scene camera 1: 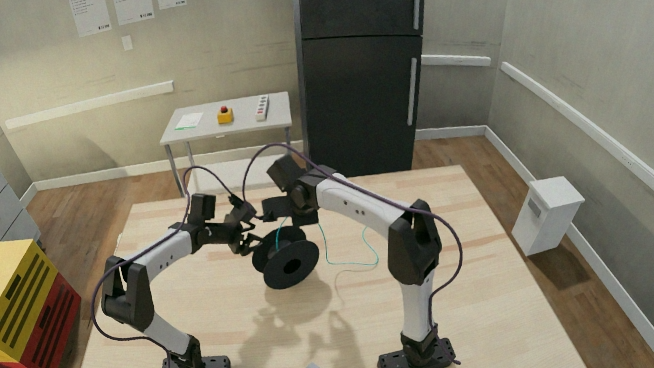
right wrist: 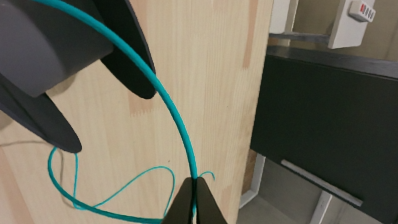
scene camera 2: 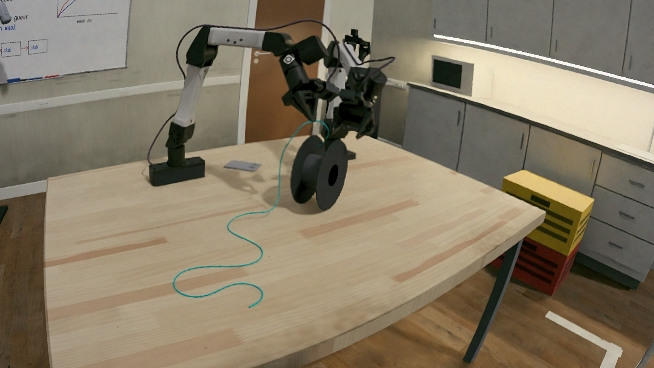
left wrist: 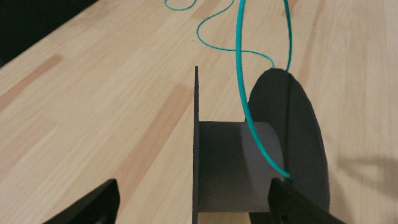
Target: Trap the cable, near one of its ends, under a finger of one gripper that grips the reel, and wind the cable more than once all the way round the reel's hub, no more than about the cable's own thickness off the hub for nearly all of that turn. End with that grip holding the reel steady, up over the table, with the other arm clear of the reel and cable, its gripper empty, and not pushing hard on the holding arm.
black reel: scene camera 1; right wrist 48, 48; scene camera 2; left wrist 229, 171
same spot on black reel: (scene camera 2: 324, 173) = (scene camera 1: 295, 238)
